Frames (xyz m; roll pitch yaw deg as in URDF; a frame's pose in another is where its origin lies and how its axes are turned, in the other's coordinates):
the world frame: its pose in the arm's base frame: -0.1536 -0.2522 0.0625 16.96 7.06 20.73
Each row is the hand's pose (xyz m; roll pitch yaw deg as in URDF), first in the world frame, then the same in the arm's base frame.
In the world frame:
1: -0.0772 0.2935 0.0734 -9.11 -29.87 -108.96
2: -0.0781 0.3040 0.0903 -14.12 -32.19 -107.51
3: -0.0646 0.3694 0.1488 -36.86 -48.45 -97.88
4: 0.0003 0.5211 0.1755 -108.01 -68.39 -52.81
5: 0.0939 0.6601 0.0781 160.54 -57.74 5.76
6: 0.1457 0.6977 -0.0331 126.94 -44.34 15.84
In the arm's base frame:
1: -0.2991 -0.0300 0.2266 -21.73 -15.66 -84.35
2: -0.2996 -0.0247 0.2458 -26.50 -17.66 -82.56
3: -0.2945 0.0259 0.3186 -47.85 -32.10 -71.02
4: -0.2749 0.1801 0.3799 -101.07 -50.38 -39.18
5: -0.2511 0.3616 0.3162 -172.30 -48.85 3.45
6: -0.2382 0.4396 0.2152 150.78 -39.45 19.46

